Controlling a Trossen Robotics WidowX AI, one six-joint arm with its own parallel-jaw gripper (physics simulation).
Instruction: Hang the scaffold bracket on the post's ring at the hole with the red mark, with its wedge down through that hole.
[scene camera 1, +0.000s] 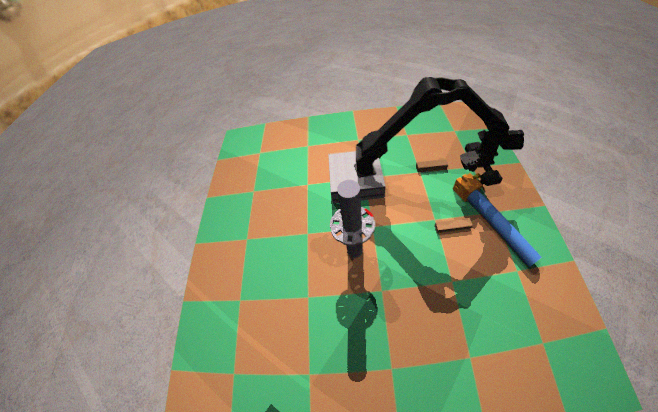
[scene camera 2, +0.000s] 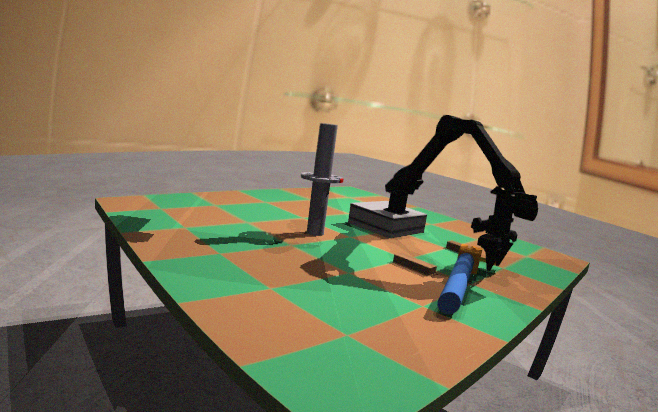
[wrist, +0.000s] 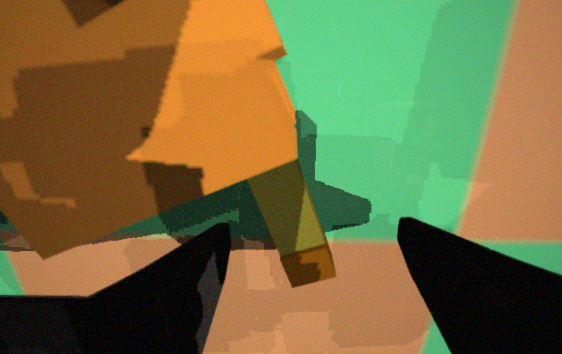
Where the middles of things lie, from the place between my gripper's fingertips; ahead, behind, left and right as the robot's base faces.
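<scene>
The dark post (scene camera 2: 327, 132) is 150 mm ahead of my hand, 520 mm to the right of it and 150 mm above it. I also see the scaffold bracket (scene camera 1: 468, 187), 180 mm ahead of my hand, 40 mm to the right of it and 20 mm above it. As for the yellow wedge (wrist: 282, 194), my gripper is 10 mm short of it, 40 mm to the left of it and 20 mm below it.
</scene>
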